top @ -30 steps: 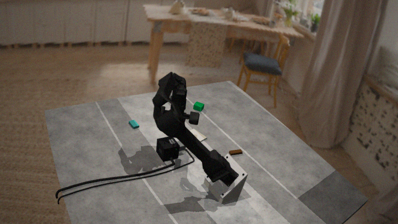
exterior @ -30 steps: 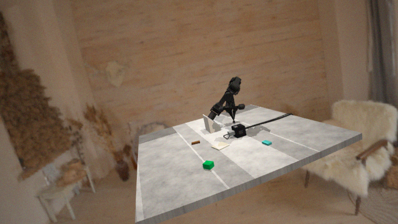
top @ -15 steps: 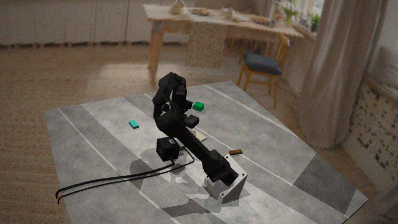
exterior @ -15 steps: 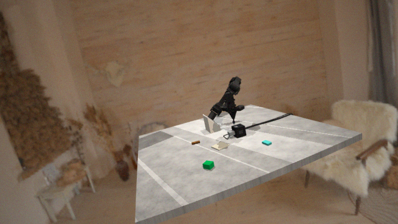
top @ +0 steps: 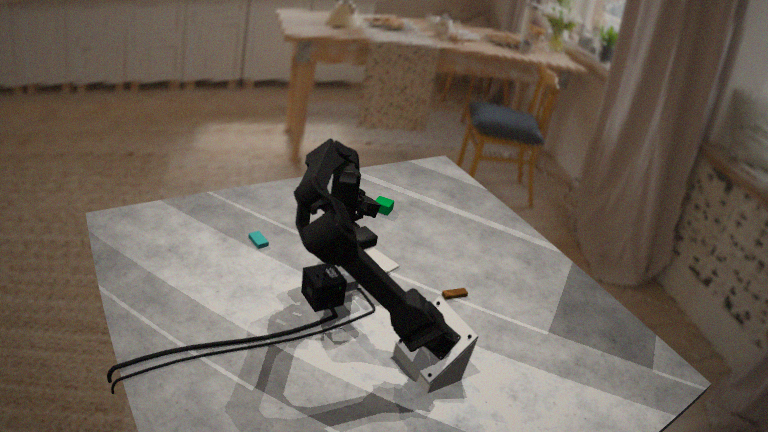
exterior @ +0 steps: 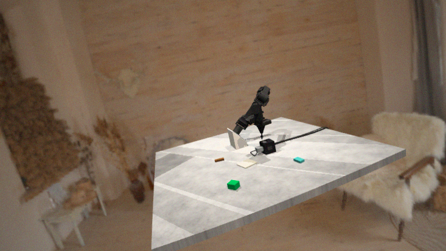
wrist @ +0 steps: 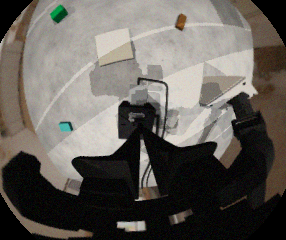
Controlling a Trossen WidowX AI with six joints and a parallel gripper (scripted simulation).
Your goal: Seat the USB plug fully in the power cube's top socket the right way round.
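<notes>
My gripper tip is 20 mm above the dark USB plug. Also, from my gripper tip: brown block 120 mm behind, 290 mm to the right, 130 mm below; then teal block 270 mm ahead, 70 mm to the left, 130 mm below; then white card 70 mm ahead, 170 mm to the right, 130 mm below.
</notes>
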